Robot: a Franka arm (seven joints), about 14 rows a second.
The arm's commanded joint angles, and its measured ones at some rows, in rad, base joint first. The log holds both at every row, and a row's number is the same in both.
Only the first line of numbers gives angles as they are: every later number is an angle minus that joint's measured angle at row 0.
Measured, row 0: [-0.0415 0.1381 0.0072 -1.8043 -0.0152 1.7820 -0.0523]
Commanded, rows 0 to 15: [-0.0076 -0.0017 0.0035 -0.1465 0.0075 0.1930 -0.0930]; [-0.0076 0.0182 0.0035 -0.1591 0.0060 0.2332 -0.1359]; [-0.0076 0.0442 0.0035 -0.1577 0.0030 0.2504 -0.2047]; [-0.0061 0.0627 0.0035 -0.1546 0.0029 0.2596 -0.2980]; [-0.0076 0.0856 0.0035 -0.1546 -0.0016 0.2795 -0.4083]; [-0.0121 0.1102 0.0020 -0.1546 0.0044 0.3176 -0.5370]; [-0.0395 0.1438 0.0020 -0.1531 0.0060 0.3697 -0.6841]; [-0.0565 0.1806 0.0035 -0.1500 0.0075 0.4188 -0.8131]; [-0.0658 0.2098 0.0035 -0.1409 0.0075 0.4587 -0.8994]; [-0.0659 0.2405 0.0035 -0.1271 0.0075 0.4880 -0.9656]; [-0.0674 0.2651 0.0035 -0.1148 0.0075 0.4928 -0.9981]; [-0.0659 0.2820 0.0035 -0.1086 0.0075 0.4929 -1.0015]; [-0.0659 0.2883 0.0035 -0.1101 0.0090 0.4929 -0.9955]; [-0.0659 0.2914 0.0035 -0.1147 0.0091 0.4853 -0.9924]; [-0.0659 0.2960 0.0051 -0.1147 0.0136 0.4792 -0.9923]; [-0.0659 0.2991 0.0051 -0.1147 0.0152 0.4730 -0.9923]
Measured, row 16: [-0.0643 0.2924 0.0023 -0.1339 0.0006 0.4954 -0.9690]
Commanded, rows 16 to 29: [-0.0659 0.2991 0.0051 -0.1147 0.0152 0.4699 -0.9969]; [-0.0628 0.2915 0.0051 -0.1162 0.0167 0.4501 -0.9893]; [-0.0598 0.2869 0.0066 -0.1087 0.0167 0.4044 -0.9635]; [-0.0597 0.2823 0.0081 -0.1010 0.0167 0.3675 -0.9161]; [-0.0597 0.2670 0.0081 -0.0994 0.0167 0.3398 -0.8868]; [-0.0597 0.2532 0.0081 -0.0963 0.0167 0.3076 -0.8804]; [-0.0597 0.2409 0.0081 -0.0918 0.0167 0.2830 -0.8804]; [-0.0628 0.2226 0.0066 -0.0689 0.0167 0.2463 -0.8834]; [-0.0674 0.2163 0.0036 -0.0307 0.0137 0.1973 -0.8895]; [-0.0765 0.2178 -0.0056 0.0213 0.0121 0.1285 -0.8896]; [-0.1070 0.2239 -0.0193 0.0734 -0.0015 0.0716 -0.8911]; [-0.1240 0.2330 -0.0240 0.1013 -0.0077 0.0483 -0.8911]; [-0.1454 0.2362 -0.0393 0.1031 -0.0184 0.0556 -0.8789]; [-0.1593 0.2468 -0.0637 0.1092 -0.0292 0.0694 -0.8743]
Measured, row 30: [-0.1191 0.2203 -0.0405 0.0788 -0.0076 0.0783 -0.8886]
